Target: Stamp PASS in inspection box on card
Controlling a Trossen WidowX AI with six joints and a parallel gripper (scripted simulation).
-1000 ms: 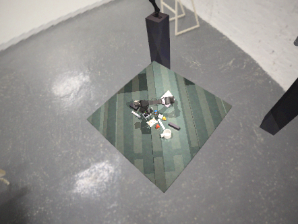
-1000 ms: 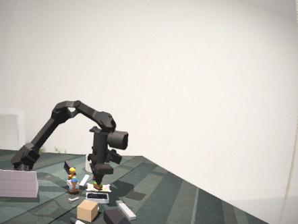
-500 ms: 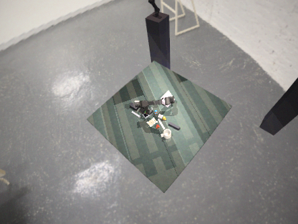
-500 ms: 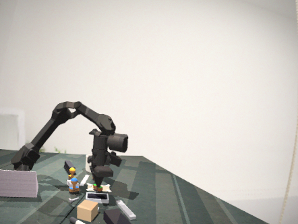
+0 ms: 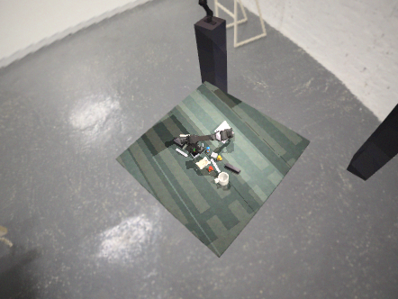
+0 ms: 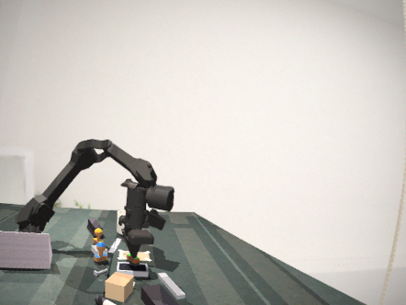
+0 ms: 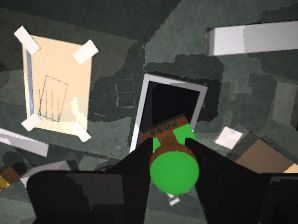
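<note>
My gripper tip is 50 mm above the ink pad. The rest, counted from my gripper tip: pass stamp (right at my gripper tip); then blue-knobbed stamp (80 mm to the left, 80 mm behind, 30 mm below); then cream card (120 mm to the left, 50 mm below, 40 mm ahead).
</note>
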